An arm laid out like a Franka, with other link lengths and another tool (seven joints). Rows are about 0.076 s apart.
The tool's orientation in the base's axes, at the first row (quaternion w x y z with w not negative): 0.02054 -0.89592 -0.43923 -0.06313
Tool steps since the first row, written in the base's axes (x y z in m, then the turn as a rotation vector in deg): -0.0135 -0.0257 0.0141 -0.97 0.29 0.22; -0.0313 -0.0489 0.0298 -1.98 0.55 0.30; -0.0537 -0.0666 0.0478 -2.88 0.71 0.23; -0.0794 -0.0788 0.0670 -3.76 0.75 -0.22; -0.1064 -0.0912 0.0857 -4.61 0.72 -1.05; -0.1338 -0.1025 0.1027 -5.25 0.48 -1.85; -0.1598 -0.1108 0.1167 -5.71 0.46 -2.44; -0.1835 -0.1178 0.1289 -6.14 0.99 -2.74; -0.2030 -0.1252 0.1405 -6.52 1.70 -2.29; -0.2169 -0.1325 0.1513 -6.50 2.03 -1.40; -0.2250 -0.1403 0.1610 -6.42 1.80 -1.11
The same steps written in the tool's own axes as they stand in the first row. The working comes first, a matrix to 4 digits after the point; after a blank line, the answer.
The tool's axes in the first row as the columns of a matrix, in the base's axes (used below as rounded here):
0.6062 0.7896 0.0951
0.7844 -0.6133 0.0923
0.1312 0.0187 -0.9912

-0.0265 0.0054 -0.0176 -0.33 -0.94 -0.28; -0.0534 0.0058 -0.0370 -0.73 -1.90 -0.43; -0.0785 -0.0007 -0.0586 -1.16 -2.71 -0.44; -0.1012 -0.0131 -0.0812 -1.72 -3.43 -0.07; -0.1248 -0.0265 -0.1035 -2.37 -4.10 0.67; -0.1480 -0.0409 -0.1240 -3.05 -4.47 1.38; -0.1685 -0.0560 -0.1411 -3.42 -4.84 1.92; -0.1867 -0.0702 -0.1561 -3.31 -5.51 2.22; -0.2028 -0.0809 -0.1701 -2.92 -6.23 1.81; -0.2156 -0.0872 -0.1828 -2.53 -6.40 0.96; -0.2253 -0.0886 -0.1939 -2.63 -6.19 0.66
